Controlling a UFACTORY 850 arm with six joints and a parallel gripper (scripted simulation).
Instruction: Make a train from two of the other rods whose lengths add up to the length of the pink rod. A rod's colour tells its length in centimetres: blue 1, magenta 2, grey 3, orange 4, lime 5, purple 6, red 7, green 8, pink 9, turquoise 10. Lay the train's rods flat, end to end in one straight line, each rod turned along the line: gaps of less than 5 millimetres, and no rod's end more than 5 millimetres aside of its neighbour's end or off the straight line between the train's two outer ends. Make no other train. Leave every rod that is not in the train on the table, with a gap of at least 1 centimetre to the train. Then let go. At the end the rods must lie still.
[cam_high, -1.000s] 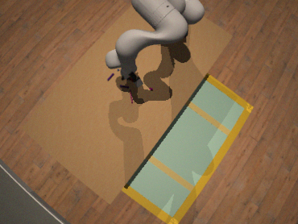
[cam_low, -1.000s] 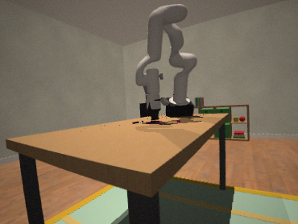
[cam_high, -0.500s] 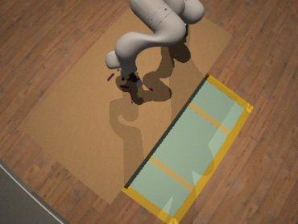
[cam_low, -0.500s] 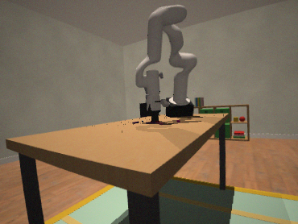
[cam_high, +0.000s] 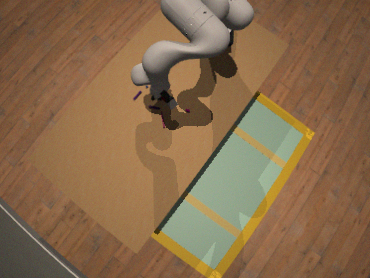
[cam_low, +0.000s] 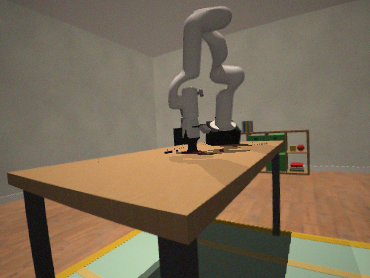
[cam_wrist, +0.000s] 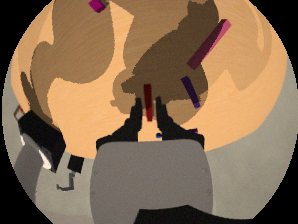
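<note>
Right now the red rod is 2 cm below my hand. From my hand the other things lie so: magenta rod: 5 cm behind, 15 cm to the left, 2 cm below; then tiny blue rod: 2 cm ahead, 10 cm to the right, 2 cm below; then pink rod: 8 cm ahead, 10 cm to the left, 2 cm below.
</note>
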